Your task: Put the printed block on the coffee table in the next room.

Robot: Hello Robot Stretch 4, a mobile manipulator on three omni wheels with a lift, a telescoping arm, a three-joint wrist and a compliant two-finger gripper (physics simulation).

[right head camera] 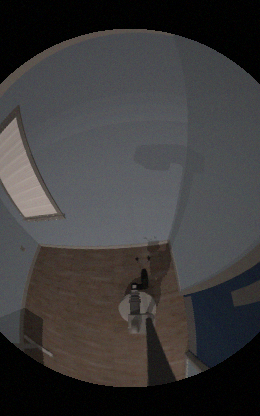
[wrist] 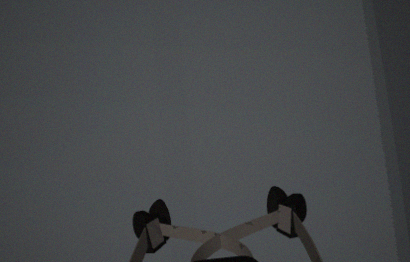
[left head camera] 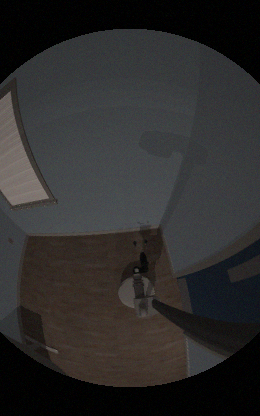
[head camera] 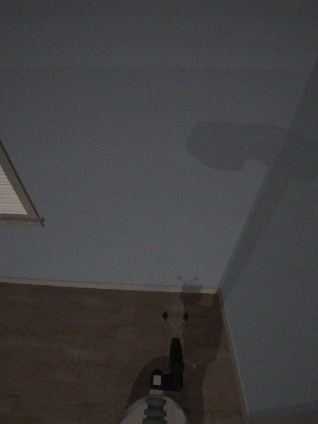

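My gripper is open, its two dark fingertips wide apart with no object between them. It points forward toward the pale blue wall, near the room's corner. In the wrist view it faces bare wall. The printed block does not show in these views, and neither does the coffee table.
A wall stands ahead and meets another wall on the right. A window is at the left. A blue area with a pale frame is at the right. A dark shadow lies at lower left.
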